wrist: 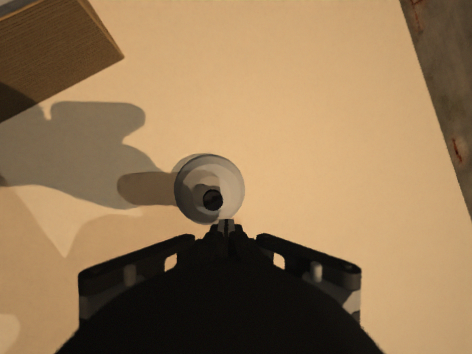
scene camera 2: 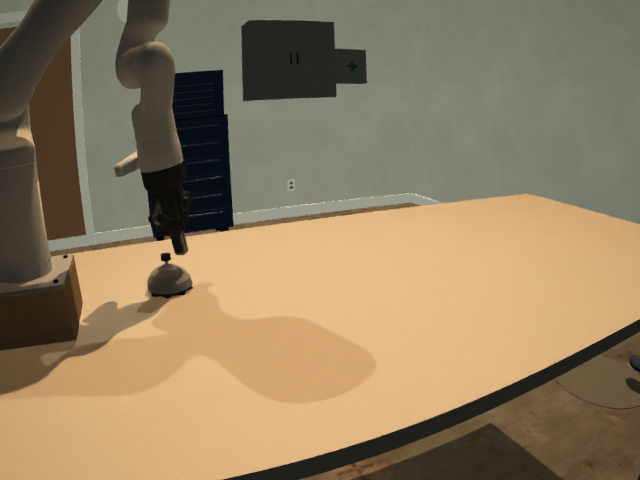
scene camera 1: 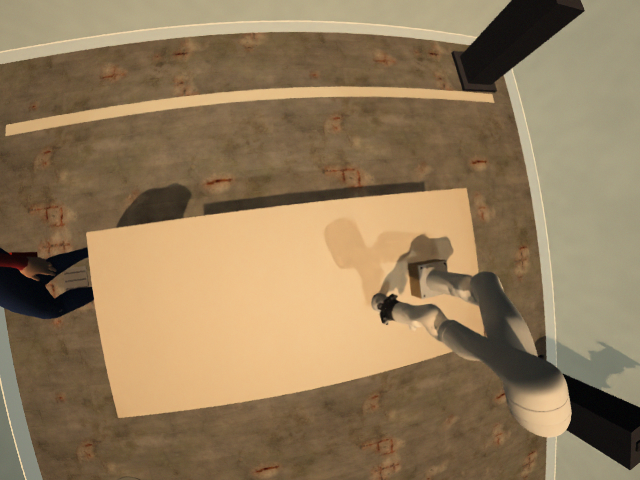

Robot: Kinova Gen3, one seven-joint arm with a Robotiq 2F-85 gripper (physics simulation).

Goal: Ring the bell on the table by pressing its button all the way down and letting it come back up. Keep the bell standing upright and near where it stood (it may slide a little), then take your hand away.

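Places are measured from the arm's base along level axes (x ahead, y left, z up), in millimetres.
Pixels of known places: gripper, fingertip midpoint: (wrist: 226, 229) (scene camera 2: 182, 253) (scene camera 1: 378, 306); arm's base, link origin: (scene camera 2: 26, 272) (scene camera 1: 434, 280).
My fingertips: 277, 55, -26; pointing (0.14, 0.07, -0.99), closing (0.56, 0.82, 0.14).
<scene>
Ahead of a thing's pixels: the offset from my fingertips to its top centre, as dx, dy, dz. Level surfaces: height alone.
The bell, a grey dome @(-30, +6, +2) (scene camera 1: 377, 301) (scene camera 2: 169, 281) (wrist: 231, 187), stands upright on the tan table @(dz -65) (scene camera 1: 232, 310) (scene camera 2: 413, 289) (wrist: 320, 125). Its black button @(-30, +6, +2) (scene camera 2: 165, 256) (wrist: 213, 199) is up on its short stem above the dome. My gripper (scene camera 2: 179, 252) (wrist: 226, 229) is shut and empty, pointing down. In the second scene view its fingertips are at about the height of the button and to its right, with a gap between them. In the wrist view the tips show just below the button and slightly to its right, over the dome's edge. The first scene view does not show the fingertips clearly.
The arm's base stands on a wooden block (scene camera 1: 415, 280) (scene camera 2: 38, 317) (wrist: 55, 50) beside the bell. A person (scene camera 1: 31, 289) is at the table's left end in the first scene view. A blue tool cabinet (scene camera 2: 209, 170) stands behind the table in the second scene view.
</scene>
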